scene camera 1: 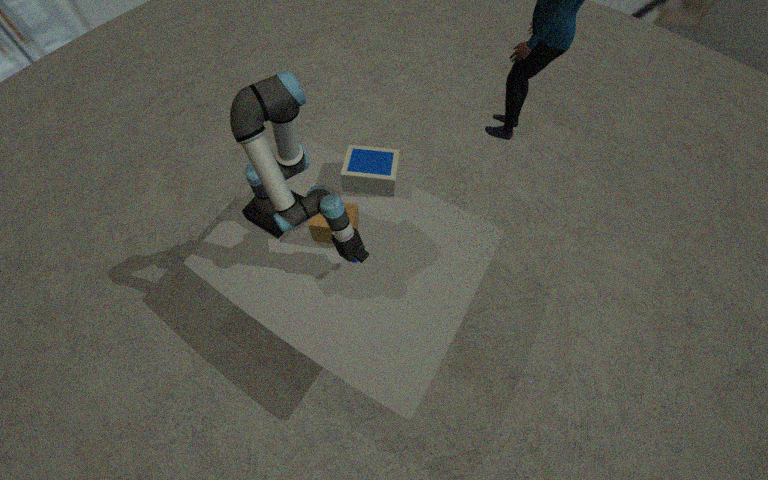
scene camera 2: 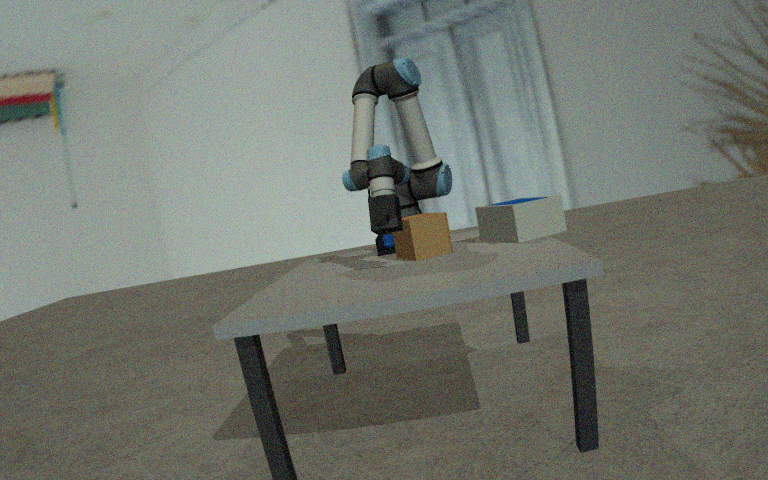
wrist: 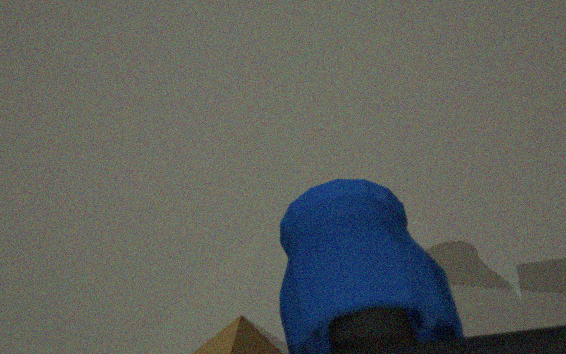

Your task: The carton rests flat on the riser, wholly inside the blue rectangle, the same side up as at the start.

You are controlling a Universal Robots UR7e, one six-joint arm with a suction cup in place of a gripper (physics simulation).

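Note:
The orange-brown carton stands flat on the table; the arm partly hides it in scene camera 1, and a top corner of it shows in the wrist view. My gripper, a blue suction cup, hangs low beside the carton, below its top level, with nothing on the cup. In the wrist view the cup and the carton's corner stand apart. The pale riser stands farther back, with the blue rectangle bare on its top.
The grey table bears the arm, carton and riser. The arm's elbow stands high above its base. A person in a teal top stands on the floor beyond the riser. Shadows of the arm lie across the table.

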